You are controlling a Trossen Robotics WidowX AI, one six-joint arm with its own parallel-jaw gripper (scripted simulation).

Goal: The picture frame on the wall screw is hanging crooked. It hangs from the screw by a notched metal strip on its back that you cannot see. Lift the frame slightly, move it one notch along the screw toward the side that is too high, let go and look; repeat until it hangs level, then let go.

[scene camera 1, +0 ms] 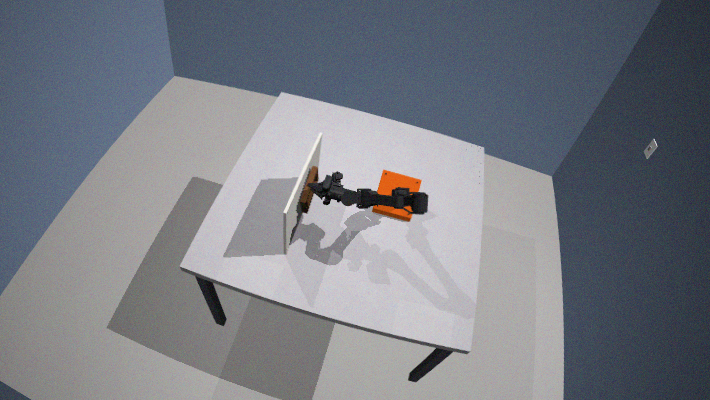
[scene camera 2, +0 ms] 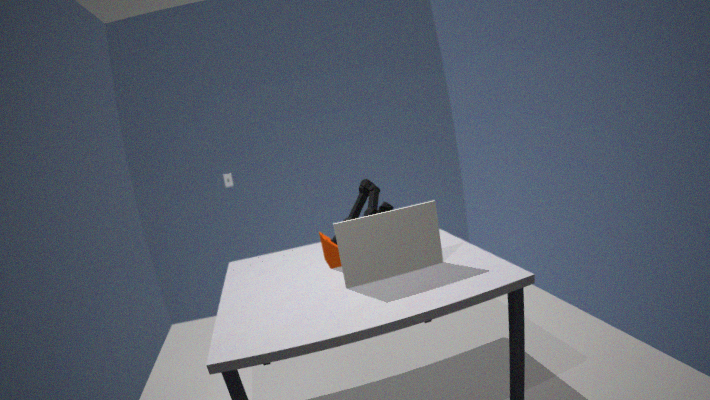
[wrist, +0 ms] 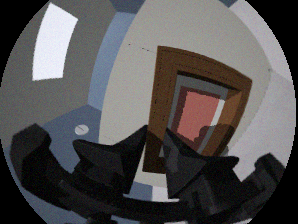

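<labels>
The gripper (wrist: 155, 128) carries a brown wooden picture frame (wrist: 201, 100).
</labels>
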